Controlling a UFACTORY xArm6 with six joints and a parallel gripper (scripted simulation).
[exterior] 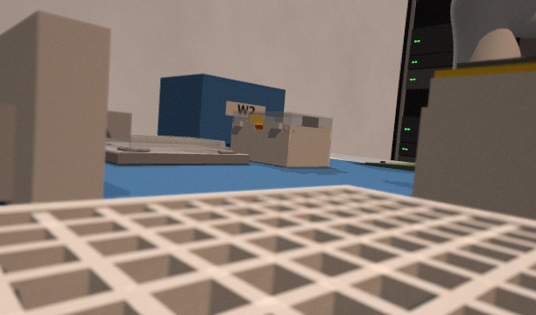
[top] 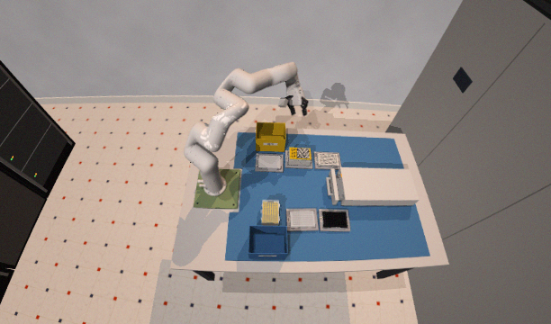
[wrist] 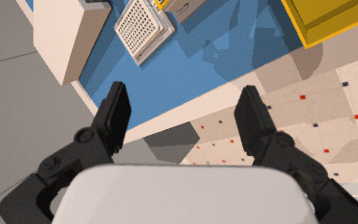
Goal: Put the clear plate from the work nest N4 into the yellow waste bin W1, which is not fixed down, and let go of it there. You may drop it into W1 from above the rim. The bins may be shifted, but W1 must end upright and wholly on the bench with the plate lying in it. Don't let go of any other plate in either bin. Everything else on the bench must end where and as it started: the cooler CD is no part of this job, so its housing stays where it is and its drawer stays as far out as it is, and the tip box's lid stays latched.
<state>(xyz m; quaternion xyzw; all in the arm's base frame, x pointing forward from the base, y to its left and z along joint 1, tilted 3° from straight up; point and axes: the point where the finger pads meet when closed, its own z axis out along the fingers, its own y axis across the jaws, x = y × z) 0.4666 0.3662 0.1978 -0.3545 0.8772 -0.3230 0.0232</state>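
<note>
The clear plate lies 10 mm ahead of my hand, 550 mm to the right of it and 210 mm below it. Round my hand: white plate: 190 mm ahead, 170 mm to the right, 210 mm below; then cooler drawer: 300 mm ahead, 370 mm to the right, 200 mm below; then yellow waste bin W1: 160 mm behind, 40 mm to the right, 190 mm below.
</note>
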